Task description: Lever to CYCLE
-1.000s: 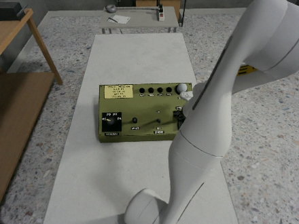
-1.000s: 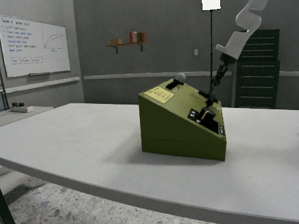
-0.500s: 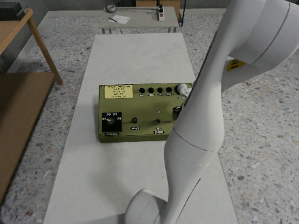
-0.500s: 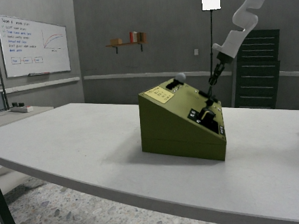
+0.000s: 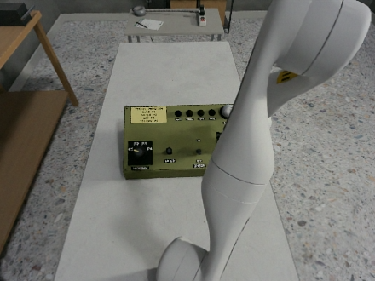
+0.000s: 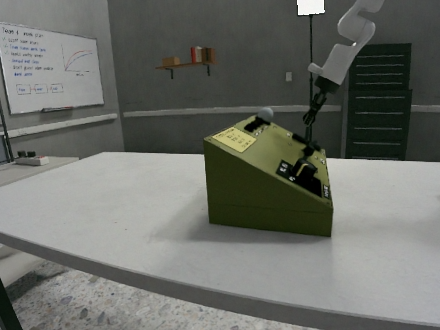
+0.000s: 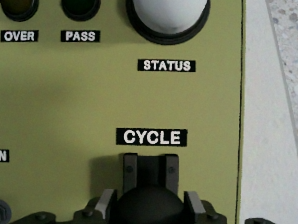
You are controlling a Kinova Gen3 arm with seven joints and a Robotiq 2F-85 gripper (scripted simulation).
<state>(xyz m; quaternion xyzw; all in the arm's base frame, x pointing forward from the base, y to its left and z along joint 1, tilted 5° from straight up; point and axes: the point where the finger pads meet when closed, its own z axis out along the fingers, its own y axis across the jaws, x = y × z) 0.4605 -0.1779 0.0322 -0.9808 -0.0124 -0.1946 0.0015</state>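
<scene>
Right now my hand is 40 mm above the black ball-topped lever. Round my hand: black rotary selector: 370 mm to the left, 70 mm below; mode button: 240 mm to the left, 70 mm below, 10 mm behind; grey check toggle: 120 mm to the left, 60 mm below, 10 mm behind.
</scene>
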